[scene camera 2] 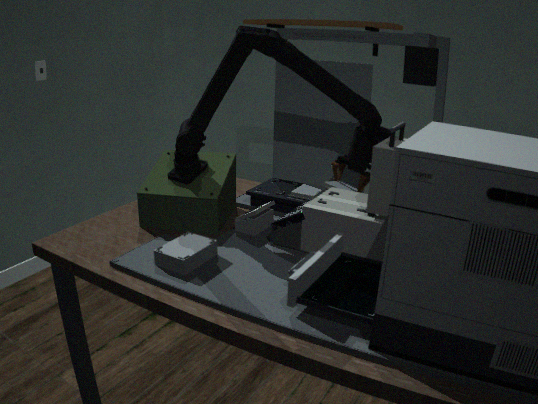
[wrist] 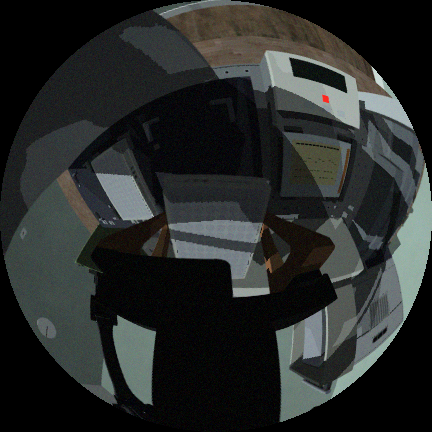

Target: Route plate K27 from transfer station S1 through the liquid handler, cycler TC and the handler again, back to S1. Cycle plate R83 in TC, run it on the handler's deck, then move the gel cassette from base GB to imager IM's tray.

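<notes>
My gripper is shut on a pale, translucent well plate, whose label does not show. It holds the plate over the dark handler deck, beside corner brackets. A second pale plate sits on the deck, to the left in the wrist view. The white cycler stands in front of the deck. A yellowish panel with dark dashes, seemingly the gel cassette, lies in a dark frame. The imager cabinet has its dark tray pulled out.
The handler's grey frame post rises behind the arm. A white unit with a red light stands by the gel frame. A green arm base, a grey box with a pale top and a small grey holder stand left.
</notes>
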